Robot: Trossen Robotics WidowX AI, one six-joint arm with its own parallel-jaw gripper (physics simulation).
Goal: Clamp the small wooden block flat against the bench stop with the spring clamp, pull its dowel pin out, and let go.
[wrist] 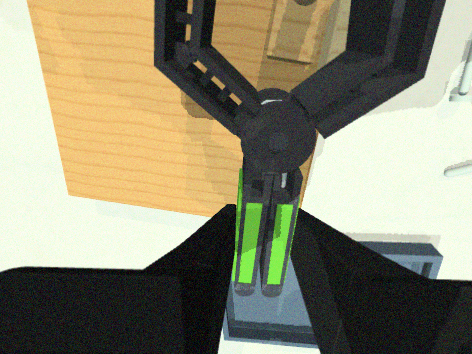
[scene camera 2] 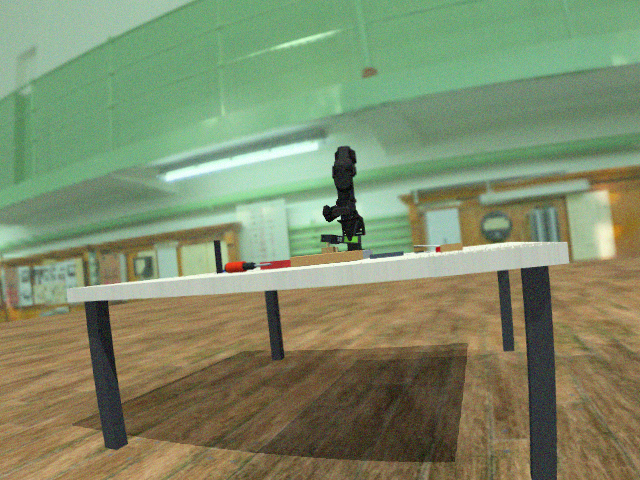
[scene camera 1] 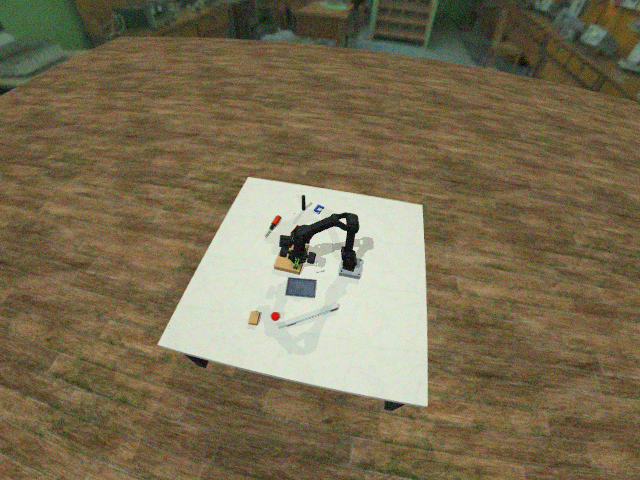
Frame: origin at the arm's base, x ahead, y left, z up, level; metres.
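Seen in the pictures: gripper, fingertip midpoint: (wrist: pixel 260 214) (scene camera 2: pixel 351 241) (scene camera 1: pixel 296 263); arm's base, link origin: (scene camera 1: pixel 349 265).
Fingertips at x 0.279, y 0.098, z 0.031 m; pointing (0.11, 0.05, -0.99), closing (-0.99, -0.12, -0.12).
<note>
Offsets run from my fingertips to a thing's top centre. "pt": to the spot under its first point.
My gripper (wrist: pixel 260 214) (scene camera 1: pixel 296 259) is shut on the green handles of the black spring clamp {dz +0.034, dx +0.003, dy -0.035 m} (wrist: pixel 278 140) (scene camera 2: pixel 330 238). The handles are squeezed together and the jaws stand wide apart, reaching over the wooden board {dz -0.033, dx +0.055, dy -0.069 m} (wrist: pixel 125 150) (scene camera 1: pixel 286 265) (scene camera 2: pixel 330 256). In the wrist view a small wooden block {pt dz -0.011, dx +0.003, dy -0.070 m} (wrist: pixel 291 37) lies on the board near its right edge, between the spread jaws as seen from above. Part of a dark round thing {pt dz -0.007, dx +0.001, dy -0.081 m} (wrist: pixel 304 1) shows over it at the top edge, perhaps the dowel pin. The bench stop cannot be made out clearly.
A dark blue tray {dz -0.051, dx -0.062, dy +0.103 m} (wrist: pixel 272 336) (scene camera 1: pixel 301 296) is beside the board. A loose wooden piece {dz -0.043, dx +0.104, dy +0.348 m} (scene camera 1: pixel 253 317), a red round thing {dz -0.049, dx +0.009, dy +0.304 m} (scene camera 1: pixel 275 316) and a long grey bar {dz -0.035, dx -0.152, dy +0.251 m} (scene camera 1: pixel 310 315) lie beyond it. A red screwdriver {dz -0.032, dx +0.252, dy -0.247 m} (scene camera 1: pixel 275 222) (scene camera 2: pixel 236 266), a black upright post {dz +0.055, dx +0.120, dy -0.470 m} (scene camera 1: pixel 303 202) (scene camera 2: pixel 217 256) and a blue part {dz -0.053, dx +0.023, dy -0.496 m} (scene camera 1: pixel 318 208) are opposite.
</note>
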